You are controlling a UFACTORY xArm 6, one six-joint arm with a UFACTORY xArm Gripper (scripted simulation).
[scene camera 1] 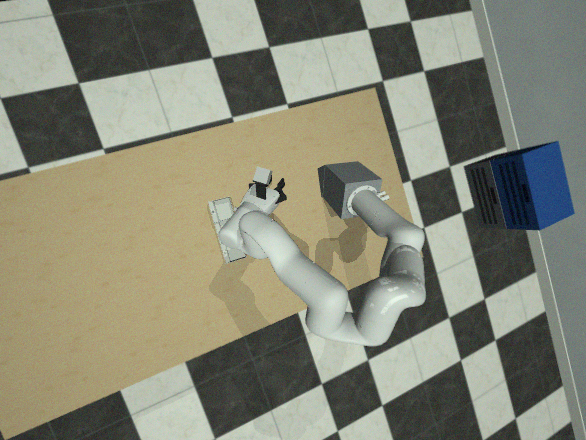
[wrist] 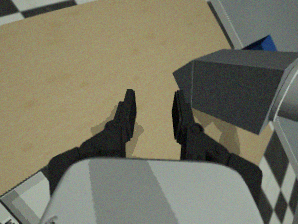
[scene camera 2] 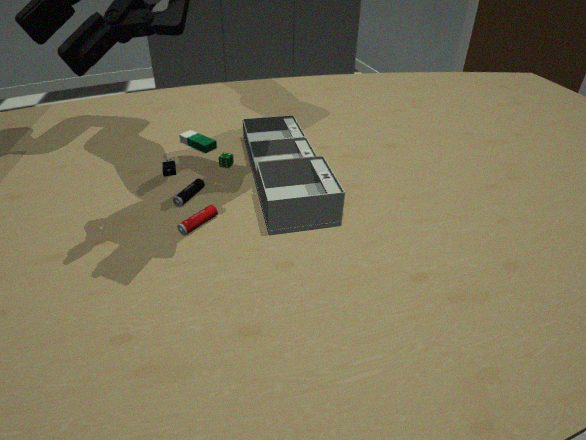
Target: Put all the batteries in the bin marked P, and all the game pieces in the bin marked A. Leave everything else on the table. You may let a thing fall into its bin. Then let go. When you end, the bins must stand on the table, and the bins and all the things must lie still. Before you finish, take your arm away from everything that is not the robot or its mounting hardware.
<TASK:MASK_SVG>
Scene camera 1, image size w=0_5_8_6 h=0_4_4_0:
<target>gripper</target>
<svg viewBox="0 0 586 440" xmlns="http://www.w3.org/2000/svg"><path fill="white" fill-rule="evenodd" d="M257 167L253 178L255 183L249 183L249 190L244 195L240 205L244 202L253 203L262 213L269 216L280 202L287 200L287 196L283 193L285 182L284 178L282 178L274 190L267 188L272 182L272 171Z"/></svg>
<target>bin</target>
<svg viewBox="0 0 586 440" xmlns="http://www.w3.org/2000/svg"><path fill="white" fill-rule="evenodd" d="M230 197L208 202L226 264L246 257L245 253L225 246L219 239L220 229L234 214Z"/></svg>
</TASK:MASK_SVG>
